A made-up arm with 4 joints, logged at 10 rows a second.
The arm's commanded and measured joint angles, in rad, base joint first. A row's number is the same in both.
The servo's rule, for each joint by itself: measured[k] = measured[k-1] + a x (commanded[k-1-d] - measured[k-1]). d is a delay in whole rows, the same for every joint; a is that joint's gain. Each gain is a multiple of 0.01, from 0.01 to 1. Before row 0 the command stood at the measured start. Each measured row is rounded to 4 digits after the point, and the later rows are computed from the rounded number. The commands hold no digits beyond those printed.
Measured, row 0:
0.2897, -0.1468, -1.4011, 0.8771
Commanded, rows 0 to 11:
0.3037, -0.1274, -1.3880, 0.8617
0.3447, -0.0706, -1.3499, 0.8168
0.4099, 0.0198, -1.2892, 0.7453
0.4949, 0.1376, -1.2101, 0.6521
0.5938, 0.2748, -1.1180, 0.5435
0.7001, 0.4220, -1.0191, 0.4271
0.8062, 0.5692, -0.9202, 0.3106
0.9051, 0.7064, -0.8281, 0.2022
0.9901, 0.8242, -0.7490, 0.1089
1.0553, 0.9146, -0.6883, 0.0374
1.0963, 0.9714, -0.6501, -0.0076
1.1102, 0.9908, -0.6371, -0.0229
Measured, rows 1 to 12:
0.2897, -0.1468, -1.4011, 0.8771
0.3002, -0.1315, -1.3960, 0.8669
0.3336, -0.0834, -1.3780, 0.8338
0.3908, -0.0019, -1.3434, 0.7754
0.4689, 0.1083, -1.2914, 0.6940
0.5626, 0.2398, -1.2238, 0.5947
0.6657, 0.3837, -1.1440, 0.4841
0.7711, 0.5302, -1.0567, 0.3696
0.8716, 0.6694, -0.9675, 0.2591
0.9605, 0.7917, -0.8823, 0.1600
1.0316, 0.8888, -0.8066, 0.0791
1.0801, 0.9541, -0.7456, 0.0219
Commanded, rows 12 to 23:
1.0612, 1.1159, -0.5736, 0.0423
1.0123, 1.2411, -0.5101, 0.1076
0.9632, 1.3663, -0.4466, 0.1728
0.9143, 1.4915, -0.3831, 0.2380
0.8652, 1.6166, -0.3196, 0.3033
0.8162, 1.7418, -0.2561, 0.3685
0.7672, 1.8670, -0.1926, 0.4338
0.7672, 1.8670, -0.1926, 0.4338
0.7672, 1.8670, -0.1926, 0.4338
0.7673, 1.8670, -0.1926, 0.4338
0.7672, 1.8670, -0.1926, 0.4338
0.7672, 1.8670, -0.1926, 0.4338
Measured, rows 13 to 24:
1.1027, 0.9831, -0.7033, -0.0077
1.0716, 1.0880, -0.6527, 0.0253
1.0271, 1.2089, -0.5971, 0.0796
0.9792, 1.3332, -0.5384, 0.1411
0.9305, 1.4583, -0.4778, 0.2051
0.8815, 1.5834, -0.4161, 0.2699
0.8325, 1.7085, -0.3537, 0.3350
0.7835, 1.8337, -0.2909, 0.4002
0.7713, 1.8600, -0.2526, 0.4224
0.7682, 1.8655, -0.2292, 0.4299
0.7675, 1.8667, -0.2149, 0.4325
0.7673, 1.8669, -0.2062, 0.4334

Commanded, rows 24 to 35:
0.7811, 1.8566, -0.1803, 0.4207
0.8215, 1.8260, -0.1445, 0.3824
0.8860, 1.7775, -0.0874, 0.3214
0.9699, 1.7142, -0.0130, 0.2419
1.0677, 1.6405, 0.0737, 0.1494
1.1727, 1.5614, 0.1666, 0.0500
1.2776, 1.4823, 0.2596, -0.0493
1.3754, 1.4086, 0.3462, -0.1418
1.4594, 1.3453, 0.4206, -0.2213
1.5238, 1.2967, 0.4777, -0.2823
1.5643, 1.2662, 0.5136, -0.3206
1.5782, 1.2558, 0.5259, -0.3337
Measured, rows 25 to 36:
0.7672, 1.8670, -0.2009, 0.4337
0.7776, 1.8588, -0.1929, 0.4251
0.8105, 1.8329, -0.1740, 0.3969
0.8671, 1.7891, -0.1402, 0.3471
0.9442, 1.7299, -0.0906, 0.2777
1.0368, 1.6593, -0.0265, 0.1930
1.1387, 1.5820, 0.0488, 0.0986
1.2429, 1.5032, 0.1310, 0.0010
1.3423, 1.4285, 0.2149, -0.0932
1.4301, 1.3628, 0.2951, -0.1777
1.5004, 1.3106, 0.3663, -0.2467
1.5483, 1.2755, 0.4237, -0.2955

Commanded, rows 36 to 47:
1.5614, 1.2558, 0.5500, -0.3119
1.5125, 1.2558, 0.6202, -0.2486
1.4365, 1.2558, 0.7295, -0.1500
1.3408, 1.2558, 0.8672, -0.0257
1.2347, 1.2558, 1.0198, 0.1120
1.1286, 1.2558, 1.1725, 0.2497
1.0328, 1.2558, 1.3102, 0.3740
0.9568, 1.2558, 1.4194, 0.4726
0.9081, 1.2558, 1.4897, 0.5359
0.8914, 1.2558, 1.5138, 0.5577
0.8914, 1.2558, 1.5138, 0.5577
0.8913, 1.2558, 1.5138, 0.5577
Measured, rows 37 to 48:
1.5707, 1.2599, 0.4636, -0.3207
1.5637, 1.2567, 0.4973, -0.3149
1.5253, 1.2560, 0.5452, -0.2711
1.4587, 1.2558, 0.6171, -0.1912
1.3703, 1.2558, 0.7146, -0.0820
1.2686, 1.2558, 0.8336, 0.0460
1.1636, 1.2558, 0.9658, 0.1804
1.0655, 1.2558, 1.1001, 0.3082
0.9840, 1.2558, 1.2246, 0.4167
0.9271, 1.2558, 1.3280, 0.4954
0.9003, 1.2558, 1.4005, 0.5365
0.8936, 1.2558, 1.4447, 0.5505

